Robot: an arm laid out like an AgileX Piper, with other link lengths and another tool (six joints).
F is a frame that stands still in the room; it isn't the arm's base.
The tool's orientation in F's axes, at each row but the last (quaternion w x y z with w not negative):
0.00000 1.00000 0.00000 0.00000
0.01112 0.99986 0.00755 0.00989
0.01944 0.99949 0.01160 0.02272
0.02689 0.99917 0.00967 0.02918
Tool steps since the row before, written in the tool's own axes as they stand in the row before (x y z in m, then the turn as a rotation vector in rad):
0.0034 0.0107 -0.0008 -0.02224 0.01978 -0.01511
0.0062 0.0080 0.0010 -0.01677 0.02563 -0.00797
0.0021 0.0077 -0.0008 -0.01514 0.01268 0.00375
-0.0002 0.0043 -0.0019 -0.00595 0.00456 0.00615
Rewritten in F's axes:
0.0034 -0.0107 0.0008 -0.02224 -0.01978 0.01511
0.0063 -0.0079 -0.0007 -0.01654 -0.02570 0.00821
0.0022 -0.0076 0.0012 -0.01467 -0.01318 -0.00392
-0.0002 -0.0042 0.0021 -0.00550 -0.00500 -0.00623

